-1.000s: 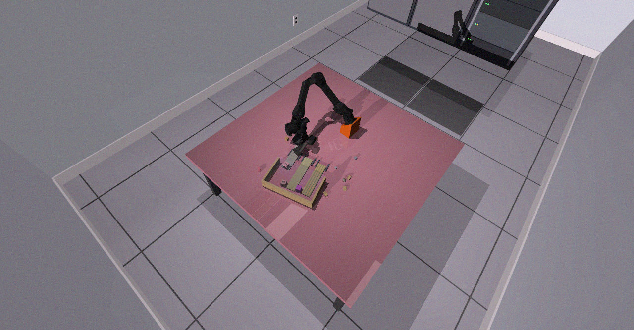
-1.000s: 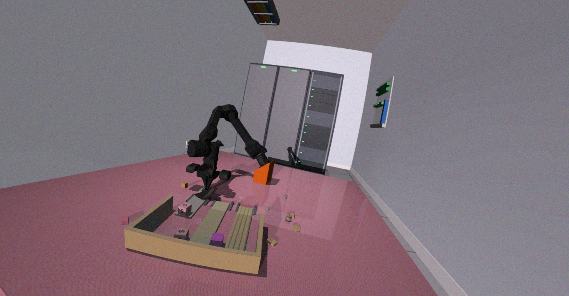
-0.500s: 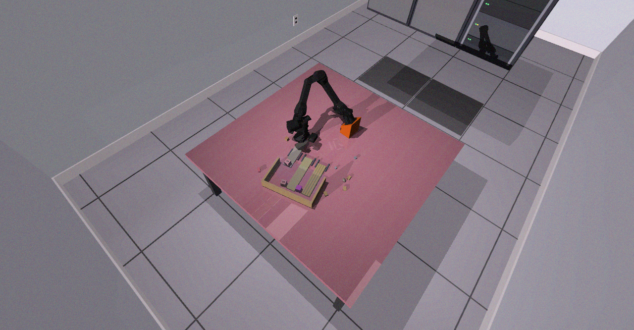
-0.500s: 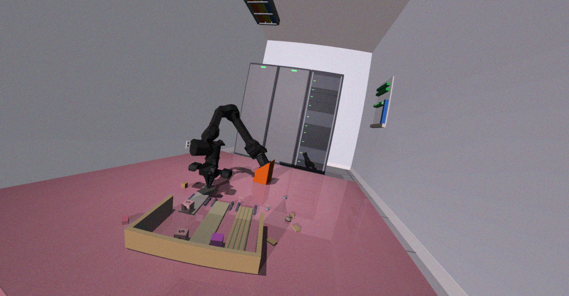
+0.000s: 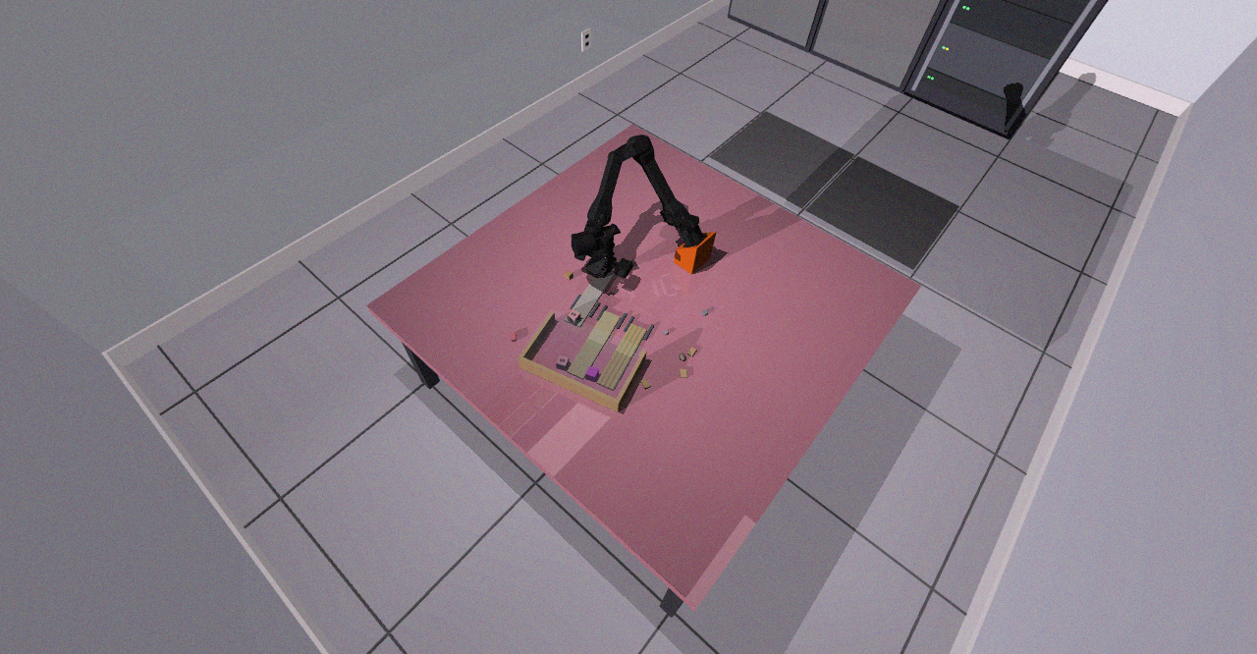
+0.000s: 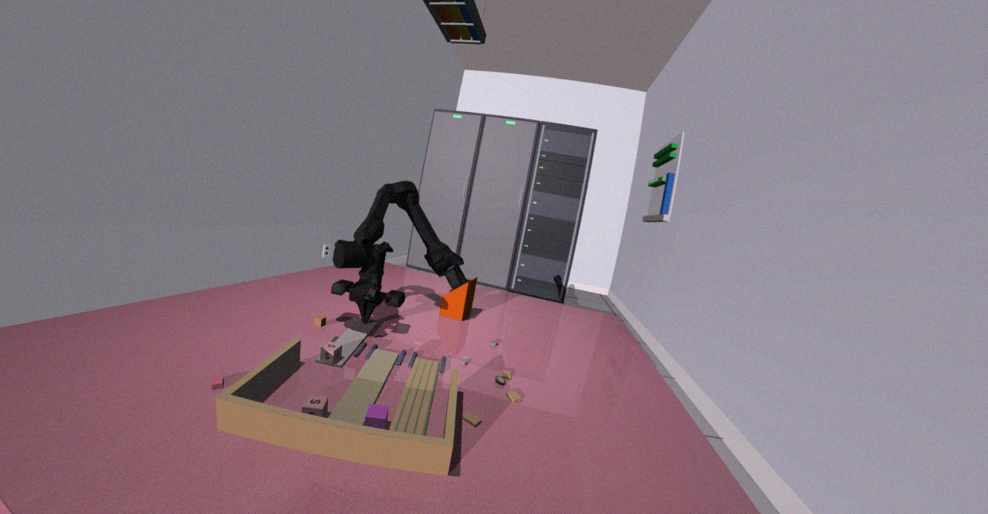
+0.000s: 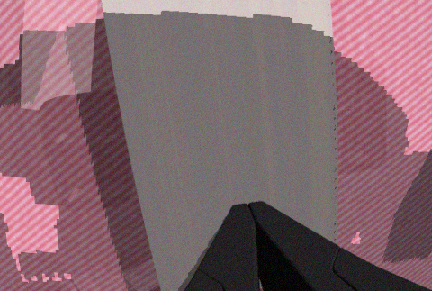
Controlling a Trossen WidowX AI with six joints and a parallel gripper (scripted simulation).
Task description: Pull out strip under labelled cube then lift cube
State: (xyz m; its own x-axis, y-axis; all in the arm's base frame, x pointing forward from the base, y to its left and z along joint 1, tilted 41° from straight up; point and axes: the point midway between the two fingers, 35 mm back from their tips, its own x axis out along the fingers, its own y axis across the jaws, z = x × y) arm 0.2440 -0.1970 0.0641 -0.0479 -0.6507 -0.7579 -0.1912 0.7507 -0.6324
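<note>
My gripper tip is now 90 mm short of the pale strip and 20 mm to the right of it.
</note>
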